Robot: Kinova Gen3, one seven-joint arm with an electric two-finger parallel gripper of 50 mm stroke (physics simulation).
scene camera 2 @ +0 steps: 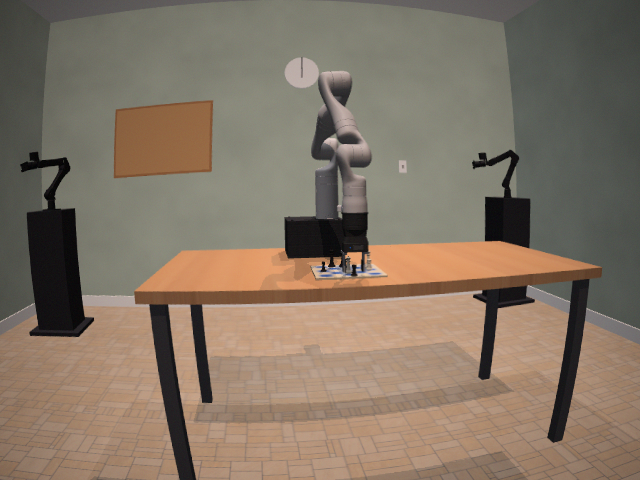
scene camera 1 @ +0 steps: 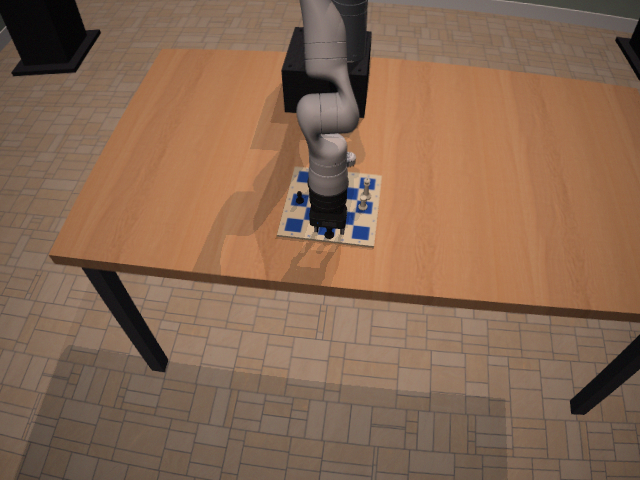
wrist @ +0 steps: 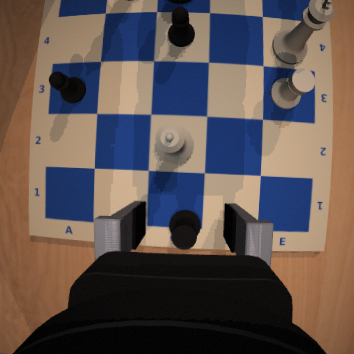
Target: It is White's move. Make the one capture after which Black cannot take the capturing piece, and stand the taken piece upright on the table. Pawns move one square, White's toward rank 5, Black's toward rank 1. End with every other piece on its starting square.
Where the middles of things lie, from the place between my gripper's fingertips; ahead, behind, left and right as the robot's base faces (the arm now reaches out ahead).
I see my gripper 1 cm below the flat-topped black piece (wrist: 184, 225) and 1 cm short of it. From my hand the other things lie so: chessboard (scene camera 1: 360, 229) (9 cm behind, 1 cm below); flat-topped white piece (wrist: 285, 92) (8 cm behind, 7 cm to the left, 1 cm above).
